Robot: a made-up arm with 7 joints. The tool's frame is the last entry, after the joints.
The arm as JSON. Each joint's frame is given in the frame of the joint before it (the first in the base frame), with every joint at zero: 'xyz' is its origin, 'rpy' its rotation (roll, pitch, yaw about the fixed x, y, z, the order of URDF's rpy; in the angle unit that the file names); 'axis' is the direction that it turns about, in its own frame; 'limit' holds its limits. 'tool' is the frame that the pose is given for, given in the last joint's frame.
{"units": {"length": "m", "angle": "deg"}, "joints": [
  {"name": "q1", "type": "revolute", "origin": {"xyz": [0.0, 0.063, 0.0], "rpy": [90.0, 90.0, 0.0]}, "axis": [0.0, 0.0, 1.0], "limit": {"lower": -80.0, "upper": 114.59}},
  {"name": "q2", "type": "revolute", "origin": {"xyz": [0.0, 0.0, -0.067], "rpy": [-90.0, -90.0, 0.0]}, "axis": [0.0, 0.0, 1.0], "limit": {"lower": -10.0, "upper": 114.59}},
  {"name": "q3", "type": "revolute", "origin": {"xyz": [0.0, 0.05, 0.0], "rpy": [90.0, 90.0, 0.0]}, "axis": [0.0, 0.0, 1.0], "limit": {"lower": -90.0, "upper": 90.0}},
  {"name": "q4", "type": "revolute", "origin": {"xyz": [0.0, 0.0, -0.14], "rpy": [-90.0, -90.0, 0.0]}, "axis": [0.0, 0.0, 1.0], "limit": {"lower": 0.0, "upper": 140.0}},
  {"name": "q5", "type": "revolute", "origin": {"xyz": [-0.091, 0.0, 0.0], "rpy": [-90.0, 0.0, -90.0]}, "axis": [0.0, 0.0, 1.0], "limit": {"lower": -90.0, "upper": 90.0}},
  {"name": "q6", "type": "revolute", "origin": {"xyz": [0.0, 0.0, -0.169], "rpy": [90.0, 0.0, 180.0]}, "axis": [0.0, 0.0, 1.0], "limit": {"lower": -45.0, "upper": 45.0}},
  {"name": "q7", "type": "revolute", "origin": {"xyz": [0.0, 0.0, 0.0], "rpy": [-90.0, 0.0, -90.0]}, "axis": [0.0, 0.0, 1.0], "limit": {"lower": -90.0, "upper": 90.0}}
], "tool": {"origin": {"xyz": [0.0, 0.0, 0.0], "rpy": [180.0, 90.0, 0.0]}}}
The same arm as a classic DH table. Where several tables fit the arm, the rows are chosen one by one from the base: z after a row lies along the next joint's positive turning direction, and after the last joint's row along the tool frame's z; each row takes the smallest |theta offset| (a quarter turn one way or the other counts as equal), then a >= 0, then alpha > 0; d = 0 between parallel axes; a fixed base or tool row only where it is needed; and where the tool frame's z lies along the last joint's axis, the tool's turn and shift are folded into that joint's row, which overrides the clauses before.
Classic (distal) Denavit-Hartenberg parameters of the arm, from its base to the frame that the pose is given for. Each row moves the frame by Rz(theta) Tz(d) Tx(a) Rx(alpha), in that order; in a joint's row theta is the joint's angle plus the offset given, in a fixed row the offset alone. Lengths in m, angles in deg.
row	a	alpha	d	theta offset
base (fixed)	0	90	0	0
q1	0	90	-0.13	90
q2	0	90	0	90
q3	0	90	-0.19	90
q4	0	-90	0	0
q5	0	-90	-0.26	0
q6	0	90	0	-90
q7	0	90	0	90
tool (fixed)	0	0	0	-90
Joint limits (deg, base to tool): -80..114.59 -10..114.59 -90..90 0..140 -90..90 -45..45 -90..90

